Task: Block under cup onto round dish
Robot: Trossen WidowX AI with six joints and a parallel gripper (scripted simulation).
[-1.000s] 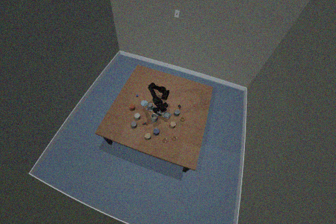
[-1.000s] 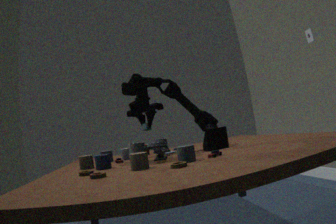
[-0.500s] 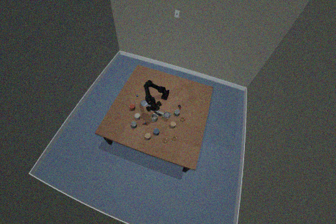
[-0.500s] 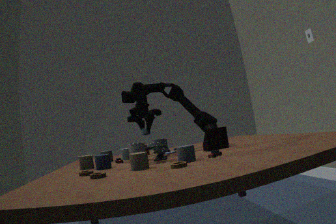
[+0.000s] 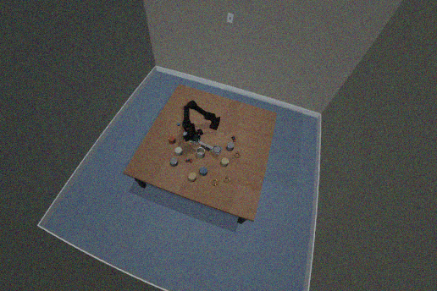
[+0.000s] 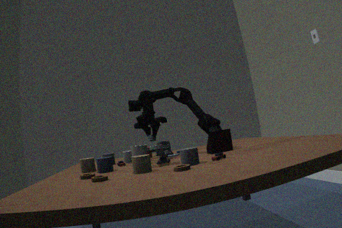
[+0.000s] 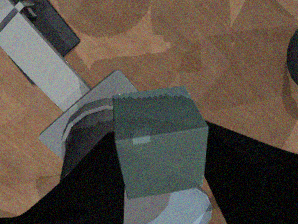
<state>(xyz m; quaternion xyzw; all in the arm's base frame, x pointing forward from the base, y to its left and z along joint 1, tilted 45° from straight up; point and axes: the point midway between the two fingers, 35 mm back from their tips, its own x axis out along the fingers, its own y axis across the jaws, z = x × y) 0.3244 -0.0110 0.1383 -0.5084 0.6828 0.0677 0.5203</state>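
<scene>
The pale round dish is 130 mm to the right of my gripper tip, 110 mm below it and 100 mm behind it. From my gripper tip the other things lie so: balance beam (120 mm to the left, 80 mm below, 30 mm behind).
</scene>
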